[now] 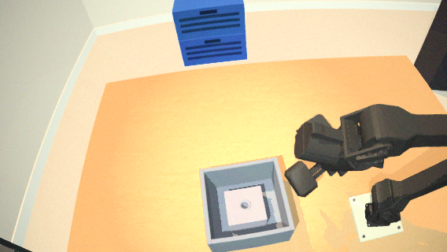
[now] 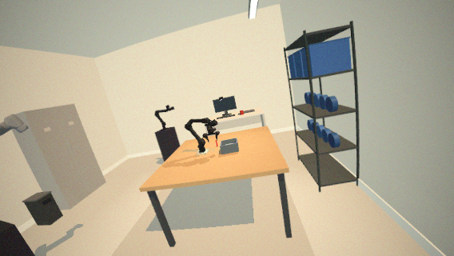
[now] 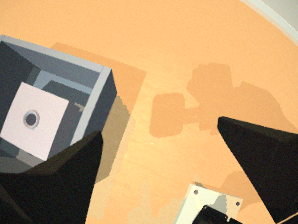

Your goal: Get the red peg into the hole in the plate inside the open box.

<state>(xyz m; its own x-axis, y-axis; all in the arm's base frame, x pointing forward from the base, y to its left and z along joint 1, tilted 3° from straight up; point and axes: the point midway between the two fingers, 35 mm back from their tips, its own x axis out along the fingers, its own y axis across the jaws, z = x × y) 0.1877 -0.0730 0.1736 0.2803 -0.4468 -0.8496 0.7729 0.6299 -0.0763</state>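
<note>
The red peg is 7 cm behind my gripper tip, 24 cm to the left of it and 11 cm below it. From my gripper tip the other things lie so: grey box (15 cm ahead, 8 cm to the left, 12 cm below); pale plate (15 cm ahead, 8 cm to the left, 10 cm below).
</note>
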